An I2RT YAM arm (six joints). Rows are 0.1 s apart.
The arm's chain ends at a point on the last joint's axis. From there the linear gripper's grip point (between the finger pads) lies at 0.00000 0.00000 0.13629 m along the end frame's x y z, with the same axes.
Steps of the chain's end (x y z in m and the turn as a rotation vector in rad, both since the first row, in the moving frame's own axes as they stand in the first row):
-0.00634 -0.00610 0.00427 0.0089 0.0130 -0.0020
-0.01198 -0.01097 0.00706 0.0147 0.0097 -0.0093
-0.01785 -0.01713 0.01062 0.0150 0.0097 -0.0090
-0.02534 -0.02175 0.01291 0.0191 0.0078 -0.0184
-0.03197 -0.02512 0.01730 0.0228 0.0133 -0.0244
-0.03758 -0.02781 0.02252 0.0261 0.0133 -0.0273
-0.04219 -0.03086 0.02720 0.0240 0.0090 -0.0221
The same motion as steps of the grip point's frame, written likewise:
-0.00457 -0.00731 0.00425 0.0089 0.0130 -0.0020
-0.01067 -0.01298 0.00704 0.0147 0.0097 -0.0093
-0.01654 -0.01918 0.01060 0.0150 0.0097 -0.0090
-0.02430 -0.02436 0.01288 0.0191 0.0078 -0.0184
-0.03020 -0.02825 0.01725 0.0228 0.0133 -0.0244
-0.03582 -0.03139 0.02246 0.0261 0.0133 -0.0273
-0.04100 -0.03414 0.02716 0.0240 0.0090 -0.0221

